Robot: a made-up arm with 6 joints.
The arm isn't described. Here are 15 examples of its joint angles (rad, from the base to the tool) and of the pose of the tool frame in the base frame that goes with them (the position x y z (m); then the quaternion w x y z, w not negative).
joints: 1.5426 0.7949 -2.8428 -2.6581 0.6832 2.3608
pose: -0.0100 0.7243 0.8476 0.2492 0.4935 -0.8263 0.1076
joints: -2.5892 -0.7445 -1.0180 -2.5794 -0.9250 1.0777
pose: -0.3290 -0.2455 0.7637 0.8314 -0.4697 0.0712 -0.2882
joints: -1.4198 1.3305 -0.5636 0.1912 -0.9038 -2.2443
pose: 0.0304 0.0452 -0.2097 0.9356 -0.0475 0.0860 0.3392
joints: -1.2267 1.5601 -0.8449 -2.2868 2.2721 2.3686
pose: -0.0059 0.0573 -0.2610 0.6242 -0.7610 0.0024 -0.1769
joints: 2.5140 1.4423 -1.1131 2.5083 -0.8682 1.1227
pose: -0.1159 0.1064 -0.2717 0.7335 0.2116 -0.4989 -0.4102
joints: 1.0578 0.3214 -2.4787 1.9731 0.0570 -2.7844
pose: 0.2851 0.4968 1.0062 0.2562 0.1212 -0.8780 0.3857
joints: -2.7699 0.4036 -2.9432 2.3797 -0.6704 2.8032
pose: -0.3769 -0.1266 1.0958 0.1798 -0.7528 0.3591 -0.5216
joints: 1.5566 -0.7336 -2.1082 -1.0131 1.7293 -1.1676
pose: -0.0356 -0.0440 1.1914 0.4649 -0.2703 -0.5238 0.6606
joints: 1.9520 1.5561 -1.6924 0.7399 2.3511 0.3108
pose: -0.2144 0.4052 -0.3056 0.3691 -0.6091 0.6647 0.2257
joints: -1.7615 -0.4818 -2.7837 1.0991 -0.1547 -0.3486
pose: 0.0464 0.3209 1.1738 0.0953 0.4771 0.8708 -0.0707
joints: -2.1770 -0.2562 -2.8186 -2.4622 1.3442 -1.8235
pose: 0.0519 0.0710 1.2230 0.1139 0.0846 0.7939 -0.5913
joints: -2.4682 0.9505 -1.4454 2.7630 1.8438 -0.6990
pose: -0.5099 -0.4044 -0.0393 0.2038 -0.1059 0.9055 0.3569
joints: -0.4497 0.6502 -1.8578 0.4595 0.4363 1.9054
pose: 0.7515 -0.3385 0.4315 0.2025 0.3682 -0.1625 -0.8928
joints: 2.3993 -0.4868 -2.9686 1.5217 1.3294 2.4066
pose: 0.2726 -0.2712 1.1390 0.3540 0.0789 0.7841 0.5036
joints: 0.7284 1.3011 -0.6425 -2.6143 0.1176 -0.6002
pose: -0.0653 -0.0120 -0.1897 0.3836 -0.2511 -0.1149 -0.8812
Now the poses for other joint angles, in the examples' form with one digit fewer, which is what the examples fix.
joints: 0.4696 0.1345 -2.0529 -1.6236 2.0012 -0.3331
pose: 0.554 0.301 0.894 0.740 -0.672 -0.017 0.015
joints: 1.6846 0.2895 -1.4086 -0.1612 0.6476 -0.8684
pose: -0.140 0.749 0.432 0.232 0.035 -0.238 0.942
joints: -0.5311 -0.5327 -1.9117 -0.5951 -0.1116 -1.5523
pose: 0.197 -0.029 1.154 0.184 -0.926 -0.229 0.235
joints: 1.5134 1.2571 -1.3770 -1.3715 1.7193 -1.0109
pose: -0.001 0.436 -0.245 0.202 0.626 -0.412 -0.630
